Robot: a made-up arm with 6 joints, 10 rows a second.
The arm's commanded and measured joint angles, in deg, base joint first. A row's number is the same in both.
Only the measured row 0 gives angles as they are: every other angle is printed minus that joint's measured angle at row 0.
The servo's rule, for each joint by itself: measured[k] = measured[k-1] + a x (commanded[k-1-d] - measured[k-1]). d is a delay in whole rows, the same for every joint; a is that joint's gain. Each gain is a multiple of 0.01, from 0.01 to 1. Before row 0 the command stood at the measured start. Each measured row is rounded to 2 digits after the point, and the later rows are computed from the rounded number. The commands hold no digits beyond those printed.
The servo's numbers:
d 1
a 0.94 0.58 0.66 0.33 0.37 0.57
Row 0, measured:
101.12, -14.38, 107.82, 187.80, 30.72, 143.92
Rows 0 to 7, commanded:
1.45, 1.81, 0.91, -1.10, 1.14, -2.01
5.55, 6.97, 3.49, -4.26, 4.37, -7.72
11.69, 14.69, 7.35, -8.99, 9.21, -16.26
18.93, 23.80, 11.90, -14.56, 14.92, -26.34
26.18, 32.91, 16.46, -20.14, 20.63, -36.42
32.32, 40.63, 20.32, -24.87, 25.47, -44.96
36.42, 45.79, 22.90, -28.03, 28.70, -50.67
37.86, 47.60, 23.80, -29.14, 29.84, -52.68
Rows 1 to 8, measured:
0.00, 0.00, 0.00, 0.00, 0.00, 0.00
1.36, 1.05, 0.60, -0.36, 0.42, -1.15
5.30, 4.48, 2.51, -1.65, 1.88, -4.89
11.31, 10.40, 5.70, -4.07, 4.59, -11.37
18.47, 18.17, 9.79, -7.53, 8.41, -19.90
25.72, 26.72, 14.19, -11.69, 12.93, -29.32
31.92, 34.79, 18.24, -16.04, 17.57, -38.23
36.15, 41.17, 21.32, -20.00, 21.69, -45.32

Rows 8 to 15, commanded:
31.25, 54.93, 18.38, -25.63, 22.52, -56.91
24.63, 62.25, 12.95, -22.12, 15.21, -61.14
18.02, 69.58, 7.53, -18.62, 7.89, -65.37
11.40, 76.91, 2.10, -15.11, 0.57, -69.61
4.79, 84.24, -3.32, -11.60, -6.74, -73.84
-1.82, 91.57, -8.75, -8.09, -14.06, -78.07
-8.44, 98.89, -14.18, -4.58, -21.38, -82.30
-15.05, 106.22, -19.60, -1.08, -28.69, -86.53
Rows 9 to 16, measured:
37.76, 44.90, 22.96, -23.02, 24.71, -49.52
31.64, 50.72, 19.94, -23.88, 23.90, -53.73
25.05, 57.41, 15.33, -23.30, 20.68, -57.95
18.44, 64.47, 10.18, -21.76, 15.95, -62.18
11.82, 71.69, 4.85, -19.57, 10.26, -66.42
5.21, 78.97, -0.54, -16.94, 3.97, -70.65
-1.40, 86.28, -5.96, -14.02, -2.70, -74.88
-8.02, 93.59, -11.39, -10.90, -9.61, -79.11

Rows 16 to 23, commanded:
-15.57, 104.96, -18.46, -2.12, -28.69, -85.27
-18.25, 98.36, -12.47, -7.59, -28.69, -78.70
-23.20, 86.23, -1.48, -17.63, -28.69, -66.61
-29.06, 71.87, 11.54, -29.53, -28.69, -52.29
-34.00, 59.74, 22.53, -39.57, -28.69, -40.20
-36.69, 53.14, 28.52, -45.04, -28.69, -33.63
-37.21, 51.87, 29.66, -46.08, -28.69, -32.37
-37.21, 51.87, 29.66, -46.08, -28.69, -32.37
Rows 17 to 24, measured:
-14.63, 100.92, -16.81, -7.66, -16.67, -83.34
-15.51, 103.26, -17.90, -5.83, -21.12, -84.44
-18.09, 100.42, -14.32, -6.41, -23.92, -81.17
-22.89, 92.19, -5.85, -10.11, -25.68, -72.87
-28.69, 80.40, 5.63, -16.52, -26.79, -61.14
-33.68, 68.42, 16.78, -24.13, -27.49, -49.20
-36.51, 59.56, 24.53, -31.03, -27.93, -40.33
-37.17, 55.10, 27.92, -36.00, -28.21, -35.79

